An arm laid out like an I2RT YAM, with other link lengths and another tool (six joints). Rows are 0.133 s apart.
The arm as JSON. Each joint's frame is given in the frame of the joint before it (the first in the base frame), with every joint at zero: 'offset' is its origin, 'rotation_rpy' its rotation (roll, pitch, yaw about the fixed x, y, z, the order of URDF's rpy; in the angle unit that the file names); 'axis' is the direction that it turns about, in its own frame. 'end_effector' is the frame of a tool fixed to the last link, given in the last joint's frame.
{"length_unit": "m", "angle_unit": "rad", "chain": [
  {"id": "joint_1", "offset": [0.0, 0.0, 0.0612], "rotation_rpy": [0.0, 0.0, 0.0], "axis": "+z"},
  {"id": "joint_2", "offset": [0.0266, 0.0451, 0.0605], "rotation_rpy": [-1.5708, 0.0, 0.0], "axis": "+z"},
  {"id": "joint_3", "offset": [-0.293, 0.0, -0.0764], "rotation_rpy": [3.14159, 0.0, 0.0], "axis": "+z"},
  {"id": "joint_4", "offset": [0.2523, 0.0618, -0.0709], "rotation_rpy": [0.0, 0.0, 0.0], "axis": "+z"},
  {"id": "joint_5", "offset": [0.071, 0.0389, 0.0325], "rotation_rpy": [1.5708, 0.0, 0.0], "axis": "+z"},
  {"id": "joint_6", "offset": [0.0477, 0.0, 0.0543], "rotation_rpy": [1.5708, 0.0, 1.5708], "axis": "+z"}
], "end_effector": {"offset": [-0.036, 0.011, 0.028], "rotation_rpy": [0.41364, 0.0, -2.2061]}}
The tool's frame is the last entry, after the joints.
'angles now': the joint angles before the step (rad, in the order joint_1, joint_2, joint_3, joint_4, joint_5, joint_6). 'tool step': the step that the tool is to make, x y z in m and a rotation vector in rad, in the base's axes. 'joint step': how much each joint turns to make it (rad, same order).
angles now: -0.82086 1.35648 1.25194 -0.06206 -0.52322 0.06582
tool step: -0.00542 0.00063 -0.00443 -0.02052 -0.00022 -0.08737
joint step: 0.00326 -0.03868 -0.04899 0.02580 0.09168 0.00074
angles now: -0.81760 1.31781 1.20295 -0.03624 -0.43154 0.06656
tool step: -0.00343 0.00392 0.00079 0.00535 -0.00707 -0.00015
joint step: 0.00016 -0.01838 -0.01362 0.00022 -0.00100 0.00965
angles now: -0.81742 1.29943 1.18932 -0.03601 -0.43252 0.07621
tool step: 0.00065 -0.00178 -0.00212 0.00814 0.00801 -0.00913
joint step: -0.00097 0.00518 0.00064 -0.00644 0.00811 0.00105
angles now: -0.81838 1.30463 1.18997 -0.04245 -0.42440 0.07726
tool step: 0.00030 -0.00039 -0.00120 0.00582 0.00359 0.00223
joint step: -0.00067 0.00289 0.00003 -0.00345 -0.00308 0.00096
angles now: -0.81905 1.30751 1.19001 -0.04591 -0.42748 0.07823
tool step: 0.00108 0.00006 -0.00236 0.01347 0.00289 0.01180
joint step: 0.00039 0.00593 -0.00193 -0.00160 -0.01244 0.00560
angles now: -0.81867 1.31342 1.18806 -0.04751 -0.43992 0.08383
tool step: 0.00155 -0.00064 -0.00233 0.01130 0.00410 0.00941
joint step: 0.00050 0.00837 0.00041 -0.00162 -0.00960 0.00341
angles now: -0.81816 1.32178 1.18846 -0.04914 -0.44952 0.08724
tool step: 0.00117 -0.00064 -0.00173 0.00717 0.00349 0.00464
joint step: 0.00052 0.00615 0.00040 -0.00111 -0.00449 0.00173
